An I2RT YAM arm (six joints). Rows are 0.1 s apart.
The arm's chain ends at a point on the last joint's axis. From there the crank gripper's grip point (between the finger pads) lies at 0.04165 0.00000 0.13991 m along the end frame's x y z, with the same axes.
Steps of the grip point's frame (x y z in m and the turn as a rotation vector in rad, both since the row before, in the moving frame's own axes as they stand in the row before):
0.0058, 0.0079, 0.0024, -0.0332, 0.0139, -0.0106
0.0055, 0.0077, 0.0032, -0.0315, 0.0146, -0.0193
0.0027, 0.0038, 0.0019, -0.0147, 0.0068, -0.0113
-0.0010, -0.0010, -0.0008, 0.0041, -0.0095, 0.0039
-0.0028, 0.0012, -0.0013, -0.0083, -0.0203, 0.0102
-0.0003, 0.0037, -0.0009, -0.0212, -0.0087, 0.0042
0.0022, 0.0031, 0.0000, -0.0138, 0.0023, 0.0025
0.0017, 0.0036, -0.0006, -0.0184, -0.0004, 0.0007
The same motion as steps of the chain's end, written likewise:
0.0038, 0.0037, 0.0031, -0.0332, 0.0139, -0.0106
0.0034, 0.0041, 0.0039, -0.0315, 0.0146, -0.0193
0.0017, 0.0022, 0.0022, -0.0147, 0.0068, -0.0113
0.0003, -0.0006, -0.0012, 0.0041, -0.0095, 0.0039
0.0001, -0.0004, -0.0021, -0.0083, -0.0203, 0.0102
0.0009, 0.0006, -0.0012, -0.0212, -0.0087, 0.0042
0.0019, 0.0011, 0.0001, -0.0138, 0.0023, 0.0025
0.0018, 0.0010, -0.0006, -0.0184, -0.0004, 0.0007

